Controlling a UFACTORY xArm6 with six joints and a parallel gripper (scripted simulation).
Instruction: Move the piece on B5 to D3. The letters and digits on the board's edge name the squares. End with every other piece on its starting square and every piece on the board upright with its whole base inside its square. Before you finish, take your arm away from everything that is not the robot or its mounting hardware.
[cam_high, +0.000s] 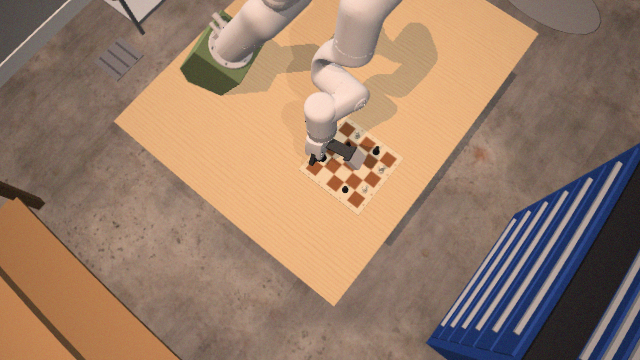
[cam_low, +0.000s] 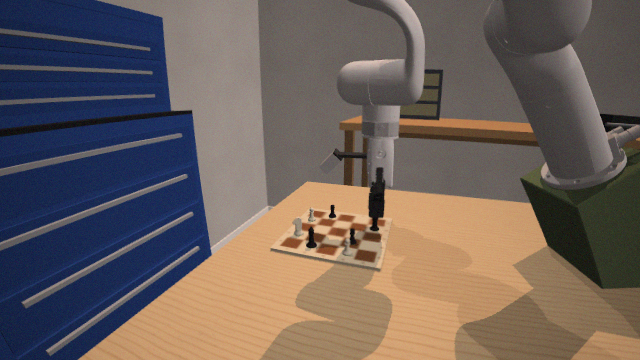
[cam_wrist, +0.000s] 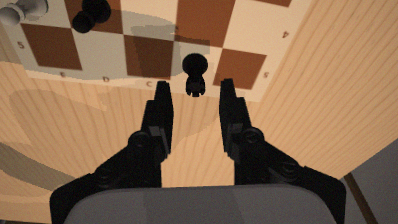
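Now: the black pawn 4 cm below my hand. From my hand the other things lie so: chessboard 7 cm ahead, 4 cm to the left, 6 cm below.
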